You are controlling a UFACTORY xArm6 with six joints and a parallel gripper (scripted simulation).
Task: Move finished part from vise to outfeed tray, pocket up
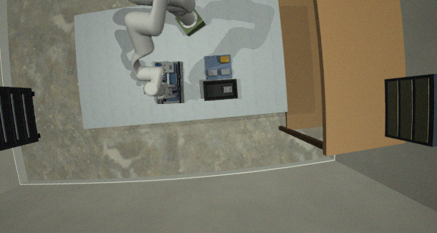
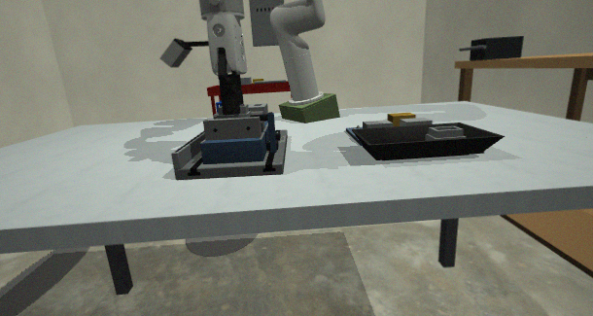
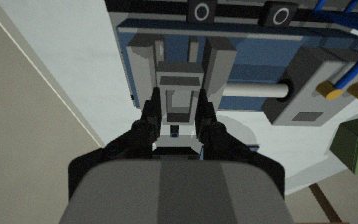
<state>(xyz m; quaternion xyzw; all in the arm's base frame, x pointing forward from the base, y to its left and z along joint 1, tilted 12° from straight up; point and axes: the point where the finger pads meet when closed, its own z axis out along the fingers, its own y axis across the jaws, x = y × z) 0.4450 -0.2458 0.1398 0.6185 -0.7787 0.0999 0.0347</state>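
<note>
Now: the vise 80 mm below my hand, 60 mm behind it and 20 mm to the left of it. Round my hand: blue fixture plate 380 mm to the left, 120 mm below, 80 mm behind; cylinder 160 mm behind, 40 mm to the left, 40 mm below; brass block 440 mm to the left, 120 mm behind, 100 mm below.
</note>
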